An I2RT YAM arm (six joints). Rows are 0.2 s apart.
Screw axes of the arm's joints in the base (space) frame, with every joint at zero. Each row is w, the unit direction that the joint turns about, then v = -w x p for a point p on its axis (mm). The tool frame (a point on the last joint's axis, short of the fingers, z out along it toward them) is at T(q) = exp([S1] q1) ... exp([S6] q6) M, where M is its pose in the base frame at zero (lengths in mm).
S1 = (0, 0, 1, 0, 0, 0)
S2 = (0, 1, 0, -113.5, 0, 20)
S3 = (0, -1, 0, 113.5, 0, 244)
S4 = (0, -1, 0, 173.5, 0, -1)
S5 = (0, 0, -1, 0, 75, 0)
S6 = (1, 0, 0, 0, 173.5, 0)
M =
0 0 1 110.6
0 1 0 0
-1 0 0 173.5
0 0 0 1
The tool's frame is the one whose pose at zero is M.
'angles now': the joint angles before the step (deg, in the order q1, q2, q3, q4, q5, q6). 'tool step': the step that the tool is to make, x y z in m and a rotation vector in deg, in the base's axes. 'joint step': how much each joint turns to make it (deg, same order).
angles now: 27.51 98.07 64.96 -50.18 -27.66 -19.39
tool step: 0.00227 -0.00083 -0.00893 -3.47 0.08 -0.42
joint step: -0.01 1.54 -0.08 -0.01 3.07 0.10
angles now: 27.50 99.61 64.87 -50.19 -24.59 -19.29
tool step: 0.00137 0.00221 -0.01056 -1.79 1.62 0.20
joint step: 0.33 2.16 0.14 -0.22 0.84 0.08
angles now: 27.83 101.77 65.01 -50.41 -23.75 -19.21
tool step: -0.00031 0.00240 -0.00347 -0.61 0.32 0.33
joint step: 0.46 0.68 0.02 0.14 0.39 0.12
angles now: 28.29 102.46 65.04 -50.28 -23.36 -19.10
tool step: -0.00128 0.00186 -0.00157 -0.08 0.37 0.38
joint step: 0.40 0.25 -0.08 -0.02 -0.11 0.03
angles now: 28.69 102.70 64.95 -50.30 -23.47 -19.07
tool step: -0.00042 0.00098 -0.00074 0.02 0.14 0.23
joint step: 0.19 0.15 0.00 0.02 -0.09 -0.05
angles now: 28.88 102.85 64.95 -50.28 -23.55 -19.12
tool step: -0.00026 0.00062 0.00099 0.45 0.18 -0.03
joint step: 0.07 -0.10 0.09 -0.08 -0.48 0.13
